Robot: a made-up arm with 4 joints. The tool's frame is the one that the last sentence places.
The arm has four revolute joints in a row. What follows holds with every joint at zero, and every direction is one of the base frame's. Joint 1 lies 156 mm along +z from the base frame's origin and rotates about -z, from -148.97 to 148.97 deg. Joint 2 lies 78 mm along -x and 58 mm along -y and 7 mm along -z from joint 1 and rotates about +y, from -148.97 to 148.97 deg. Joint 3 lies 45 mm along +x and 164 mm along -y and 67 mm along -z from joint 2 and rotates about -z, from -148.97 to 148.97 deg. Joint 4 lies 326 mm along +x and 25 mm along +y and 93 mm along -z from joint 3 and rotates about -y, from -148.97 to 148.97 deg. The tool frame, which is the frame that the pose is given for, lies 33 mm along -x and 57 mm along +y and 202 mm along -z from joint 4; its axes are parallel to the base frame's.
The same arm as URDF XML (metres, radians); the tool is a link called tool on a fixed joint. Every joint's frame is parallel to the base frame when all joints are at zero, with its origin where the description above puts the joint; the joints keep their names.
<robot name="arm">
<joint name="tool_fixed" type="fixed"><parent link="link4"/><child link="tool"/><origin xyz="-0.0330 0.0570 -0.2020" rpy="0.0000 0.0000 0.0000"/></joint>
<joint name="joint 4" type="revolute"><parent link="link3"/><child link="link4"/><origin xyz="0.3260 0.0250 -0.0930" rpy="0.0000 0.0000 0.0000"/><axis xyz="0 -1 0"/><limit lower="-2.6000" upper="2.6000"/></joint>
<joint name="joint 3" type="revolute"><parent link="link2"/><child link="link3"/><origin xyz="0.0450 -0.1640 -0.0670" rpy="0.0000 0.0000 0.0000"/><axis xyz="0 0 -1"/><limit lower="-2.6000" upper="2.6000"/></joint>
<joint name="joint 2" type="revolute"><parent link="link1"/><child link="link2"/><origin xyz="-0.0780 -0.0580 -0.0070" rpy="0.0000 0.0000 0.0000"/><axis xyz="0 1 0"/><limit lower="-2.6000" upper="2.6000"/></joint>
<joint name="joint 1" type="revolute"><parent link="base"/><child link="link1"/><origin xyz="0.0000 0.0000 0.1560" rpy="0.0000 0.0000 0.0000"/><axis xyz="0 0 -1"/><limit lower="-2.6000" upper="2.6000"/></joint>
<link name="base"/>
<link name="link1"/>
<link name="link2"/>
<link name="link3"/>
<link name="link4"/>
<link name="tool"/>
</robot>

